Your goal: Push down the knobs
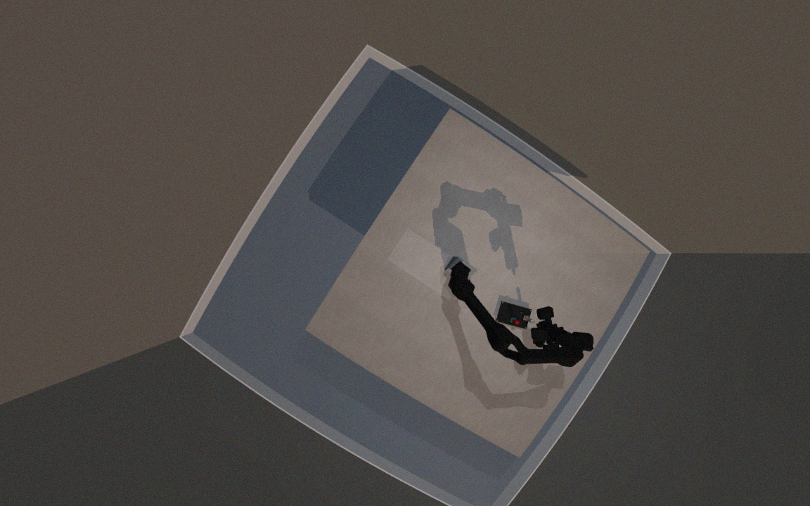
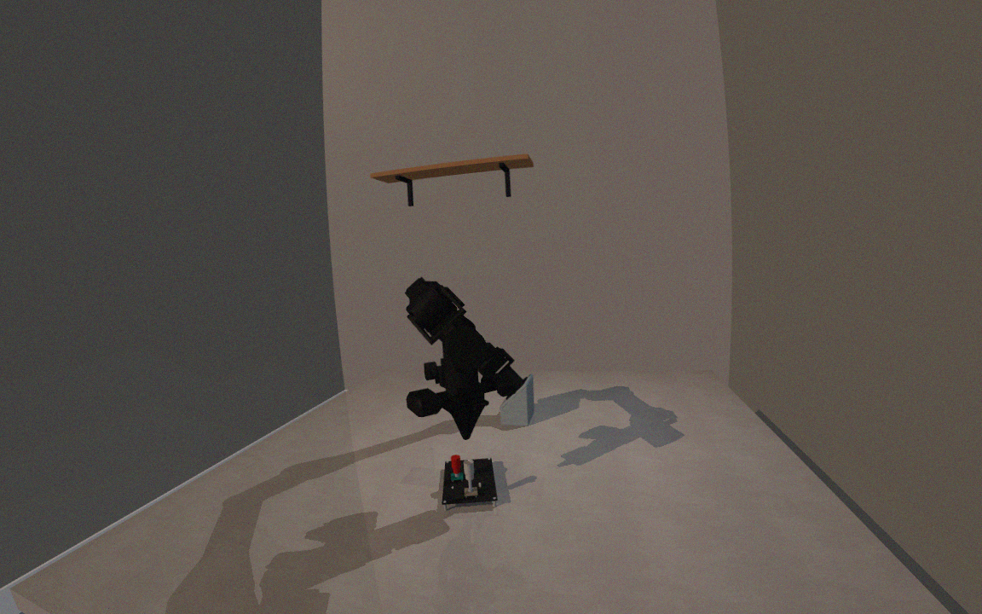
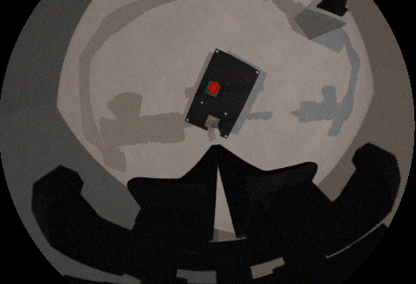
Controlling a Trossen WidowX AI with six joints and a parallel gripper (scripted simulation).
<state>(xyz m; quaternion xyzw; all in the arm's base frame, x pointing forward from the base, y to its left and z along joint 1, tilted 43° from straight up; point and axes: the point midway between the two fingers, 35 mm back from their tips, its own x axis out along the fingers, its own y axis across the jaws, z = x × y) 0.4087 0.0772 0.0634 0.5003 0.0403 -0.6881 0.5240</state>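
Now: gripper tip 60 mm above the pale grey knob. The rest, counted from my gripper tip: red knob 40 mm behind, 40 mm to the right, 80 mm below.
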